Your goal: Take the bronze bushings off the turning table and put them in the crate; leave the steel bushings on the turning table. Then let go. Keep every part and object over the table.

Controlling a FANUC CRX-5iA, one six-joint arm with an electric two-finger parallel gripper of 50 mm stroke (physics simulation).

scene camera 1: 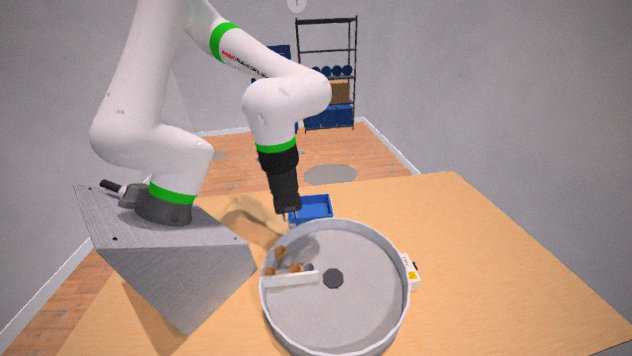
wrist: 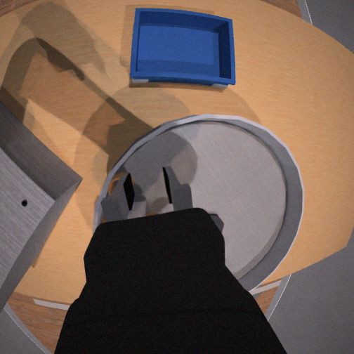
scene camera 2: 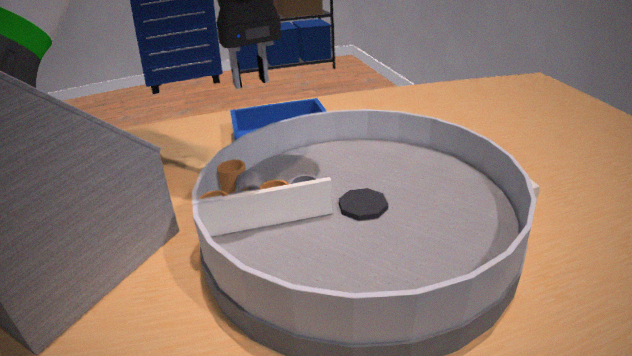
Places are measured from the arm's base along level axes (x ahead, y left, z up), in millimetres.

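Pixels of known places: gripper, between the fingertips: (scene camera 1: 290, 217) (scene camera 2: 251, 83); arm's base, origin of its link: (scene camera 1: 164, 215).
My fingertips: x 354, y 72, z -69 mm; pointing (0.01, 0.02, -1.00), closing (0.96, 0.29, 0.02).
For each thing: its middle in the pictures, then the offset to it from my fingertips. "*": a spot on its surface instead.
- turning table, middle of its body: (scene camera 2: 363, 207) (scene camera 1: 333, 279) 132 mm ahead, 119 mm right, 140 mm down
- second bronze bushing, middle of its body: (scene camera 2: 216, 211) (scene camera 1: 271, 275) 54 mm back, 126 mm right, 120 mm down
- third bronze bushing, middle of its body: (scene camera 2: 275, 200) (scene camera 1: 296, 273) 21 mm ahead, 114 mm right, 120 mm down
- steel bushing, middle of its body: (scene camera 2: 305, 195) (scene camera 1: 308, 271) 59 mm ahead, 107 mm right, 120 mm down
- blue crate, a spot on its surface: (scene camera 1: 331, 207) * 128 mm ahead, 207 mm left, 142 mm down
- white bar, a spot on its surface: (scene camera 2: 270, 207) (scene camera 1: 292, 280) * 15 mm ahead, 142 mm right, 111 mm down
- dark hub, middle of its body: (scene camera 2: 363, 203) (scene camera 1: 333, 278) 132 mm ahead, 119 mm right, 135 mm down
- small white box, a spot on its surface: (scene camera 1: 412, 285) * 368 mm ahead, 131 mm right, 156 mm down
My gripper (scene camera 1: 290, 216) (scene camera 2: 251, 84) (wrist: 147, 181) is partly open and empty, well above the table near the turning table's crate side. The turning table (scene camera 1: 360, 310) (scene camera 2: 400, 250) (wrist: 240, 175) has a raised rim. One bronze bushing (scene camera 1: 280, 253) (scene camera 2: 231, 175) stands out near its left rim. A second bronze bushing (scene camera 1: 270, 271) (scene camera 2: 214, 194) and a third bronze bushing (scene camera 1: 296, 268) (scene camera 2: 274, 184) are behind the white bar. A steel bushing (scene camera 1: 308, 267) (scene camera 2: 303, 179) is beside the third. Grey parts between them are shaded. Fingers and gripper body hide much of the group in the wrist view. The blue crate (scene camera 1: 331, 207) (wrist: 227, 52) is empty.
The white bar (scene camera 1: 291, 280) (scene camera 2: 270, 207) runs inward from the left rim towards the dark hub (scene camera 1: 333, 278) (scene camera 2: 363, 203). The grey robot pedestal (scene camera 1: 175, 275) (scene camera 2: 80, 215) (wrist: 30, 210) stands at the left. A small white box (scene camera 1: 412, 285) adjoins the turning table's right side.
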